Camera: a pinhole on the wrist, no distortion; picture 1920 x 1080 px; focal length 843.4 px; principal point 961.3 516.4 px. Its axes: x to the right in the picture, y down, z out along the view. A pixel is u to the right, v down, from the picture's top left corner.
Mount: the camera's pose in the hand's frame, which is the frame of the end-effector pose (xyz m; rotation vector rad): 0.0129 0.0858 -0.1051 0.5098 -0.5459 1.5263
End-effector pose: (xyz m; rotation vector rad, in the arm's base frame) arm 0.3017 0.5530 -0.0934 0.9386 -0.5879 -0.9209
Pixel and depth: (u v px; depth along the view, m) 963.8 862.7 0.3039
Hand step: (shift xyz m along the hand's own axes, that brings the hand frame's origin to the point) -0.1163 -0.1043 0.1296
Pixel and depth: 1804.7 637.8 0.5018
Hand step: -0.0800 0.1648 0.5977
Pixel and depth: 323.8 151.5 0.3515
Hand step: 0.1668 -0.3392 0.0086
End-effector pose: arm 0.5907 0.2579 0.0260 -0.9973 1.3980 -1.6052
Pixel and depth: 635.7 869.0 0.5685
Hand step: -0.2271 -0.4428 0.1962
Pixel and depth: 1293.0 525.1 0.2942
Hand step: 0.0025 -0.0070 0.1969
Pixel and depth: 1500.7 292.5 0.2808
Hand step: 0.0785 0.0522 0.2284
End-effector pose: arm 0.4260 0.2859 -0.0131 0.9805 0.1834 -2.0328
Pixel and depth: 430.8 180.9 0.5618
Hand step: 0.2375 -0.5380 0.1205
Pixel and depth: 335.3 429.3 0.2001
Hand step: 0.0346 -0.1548 -0.0405
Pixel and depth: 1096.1 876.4 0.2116
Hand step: -0.0814 -0.0206 0.0789
